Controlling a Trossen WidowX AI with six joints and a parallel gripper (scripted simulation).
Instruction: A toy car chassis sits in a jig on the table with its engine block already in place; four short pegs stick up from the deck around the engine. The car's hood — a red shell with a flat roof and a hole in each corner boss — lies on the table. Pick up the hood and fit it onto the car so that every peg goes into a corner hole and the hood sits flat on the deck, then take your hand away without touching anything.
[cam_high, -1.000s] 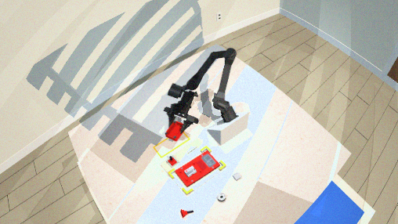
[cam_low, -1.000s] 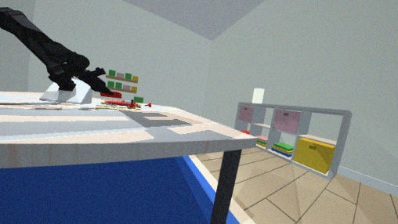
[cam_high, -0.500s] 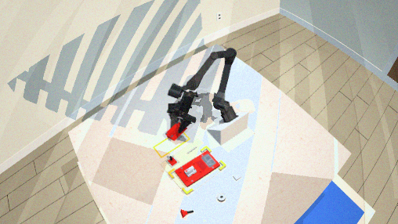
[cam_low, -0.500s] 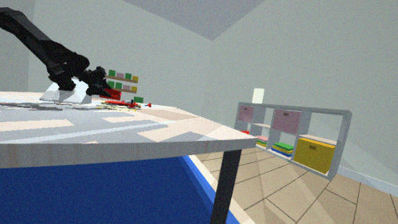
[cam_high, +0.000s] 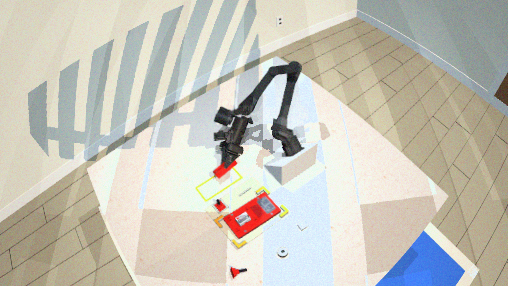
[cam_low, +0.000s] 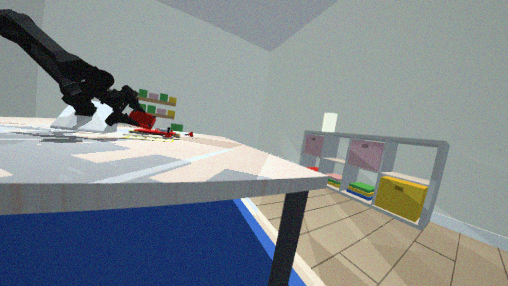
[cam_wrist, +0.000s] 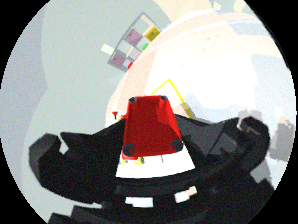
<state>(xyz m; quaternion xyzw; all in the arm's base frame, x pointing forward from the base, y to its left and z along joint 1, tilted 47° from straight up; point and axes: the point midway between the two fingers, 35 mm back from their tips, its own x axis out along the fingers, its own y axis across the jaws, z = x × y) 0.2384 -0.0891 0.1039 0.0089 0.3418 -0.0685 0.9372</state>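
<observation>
The red hood lies 10 mm behind my gripper tip and 10 mm to the left of it.
</observation>
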